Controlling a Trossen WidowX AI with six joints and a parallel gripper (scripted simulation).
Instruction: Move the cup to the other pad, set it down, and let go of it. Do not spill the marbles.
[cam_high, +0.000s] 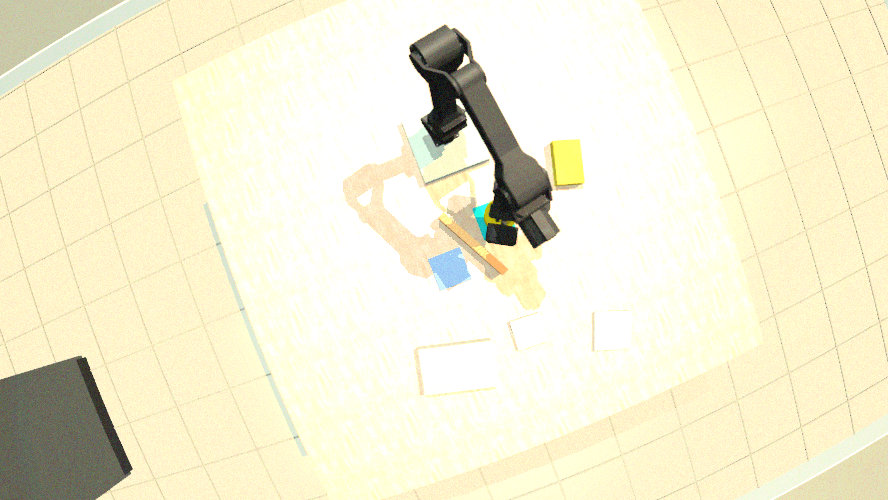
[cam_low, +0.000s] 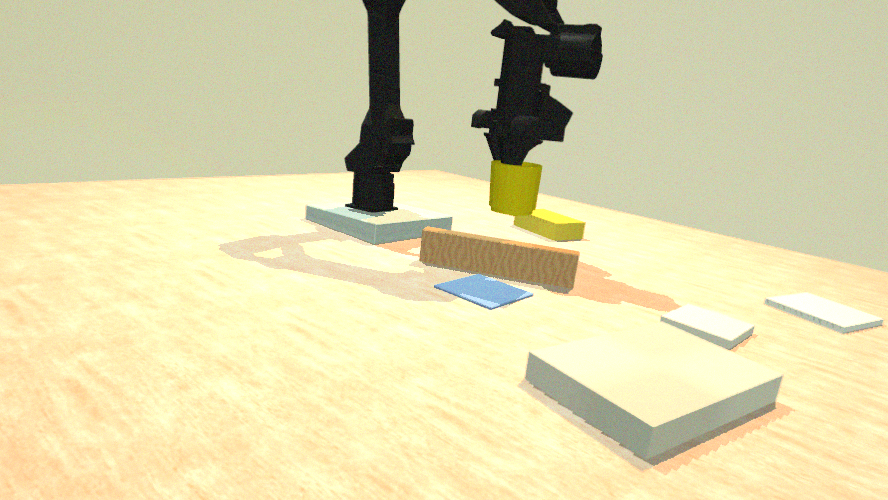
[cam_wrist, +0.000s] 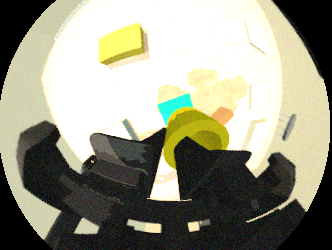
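Now: gripper tip 20 mm short of the cyan pad, 20 mm to the left of it and 110 mm above it. From my gripper tip the other things lie so: light blue pad (90 mm ahead, 170 mm to the right, 110 mm below); then wooden bar (50 mm ahead, 90 mm to the right, 90 mm below); then yellow cup (20 mm ahead, 20 mm to the right).
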